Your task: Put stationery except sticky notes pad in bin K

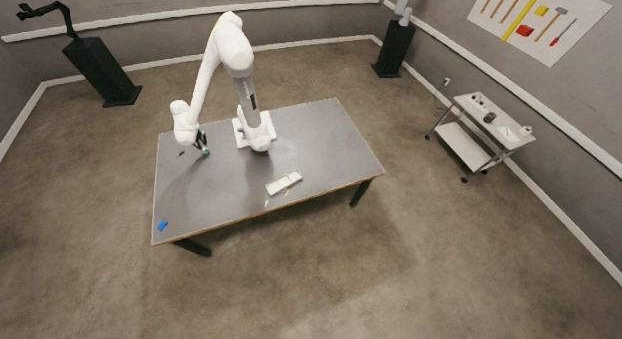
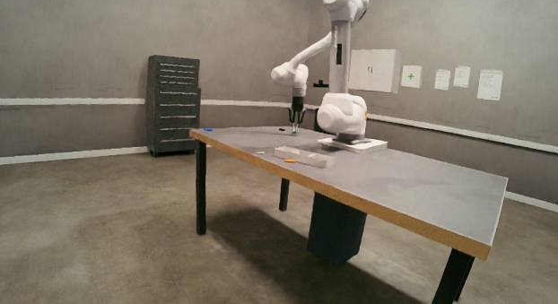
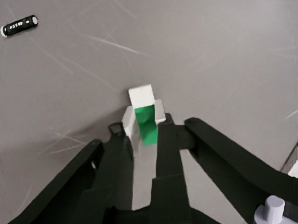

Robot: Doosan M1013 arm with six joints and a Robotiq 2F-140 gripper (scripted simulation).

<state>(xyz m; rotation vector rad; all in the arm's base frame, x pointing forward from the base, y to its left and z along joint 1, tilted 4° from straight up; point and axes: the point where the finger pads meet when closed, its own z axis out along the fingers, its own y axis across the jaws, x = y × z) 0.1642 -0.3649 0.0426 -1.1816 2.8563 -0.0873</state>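
Now: hand 35 cm short of the bin, 57 cm to the right of it and 3 cm above it. From my hand the other things lie so: blue block 54 cm ahead, 21 cm to the right, 4 cm below; green block 3 cm below; black item 1 cm behind, 19 cm to the right, 4 cm below.
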